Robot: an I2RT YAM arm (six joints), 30 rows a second.
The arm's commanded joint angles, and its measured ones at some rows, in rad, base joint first. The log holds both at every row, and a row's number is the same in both.
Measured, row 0:
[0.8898, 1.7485, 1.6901, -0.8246, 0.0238, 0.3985]
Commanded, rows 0 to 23:
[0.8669, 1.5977, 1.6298, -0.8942, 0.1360, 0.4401]
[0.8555, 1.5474, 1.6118, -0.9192, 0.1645, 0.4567]
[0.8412, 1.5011, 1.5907, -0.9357, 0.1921, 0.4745]
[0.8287, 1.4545, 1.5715, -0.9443, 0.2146, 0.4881]
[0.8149, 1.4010, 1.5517, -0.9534, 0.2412, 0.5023]
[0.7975, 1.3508, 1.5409, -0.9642, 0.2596, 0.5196]
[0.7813, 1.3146, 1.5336, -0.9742, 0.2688, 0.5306]
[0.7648, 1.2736, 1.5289, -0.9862, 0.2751, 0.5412]
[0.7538, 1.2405, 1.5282, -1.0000, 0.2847, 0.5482]
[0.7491, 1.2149, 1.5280, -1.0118, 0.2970, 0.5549]
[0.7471, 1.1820, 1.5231, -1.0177, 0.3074, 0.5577]
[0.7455, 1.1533, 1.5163, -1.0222, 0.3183, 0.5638]
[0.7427, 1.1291, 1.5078, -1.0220, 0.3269, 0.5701]
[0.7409, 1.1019, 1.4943, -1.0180, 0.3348, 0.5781]
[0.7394, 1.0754, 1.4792, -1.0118, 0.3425, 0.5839]
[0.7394, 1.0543, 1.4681, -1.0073, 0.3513, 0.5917]
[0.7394, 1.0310, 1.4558, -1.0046, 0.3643, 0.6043]
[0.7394, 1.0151, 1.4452, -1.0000, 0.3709, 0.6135]
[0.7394, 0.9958, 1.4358, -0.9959, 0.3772, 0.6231]
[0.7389, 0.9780, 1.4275, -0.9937, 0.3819, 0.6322]
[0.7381, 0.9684, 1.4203, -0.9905, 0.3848, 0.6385]
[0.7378, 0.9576, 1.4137, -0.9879, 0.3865, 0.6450]
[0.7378, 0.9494, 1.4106, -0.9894, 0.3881, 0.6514]
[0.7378, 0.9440, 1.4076, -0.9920, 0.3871, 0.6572]
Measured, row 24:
[0.7429, 0.9627, 1.4189, -1.0191, 0.3527, 0.6151]
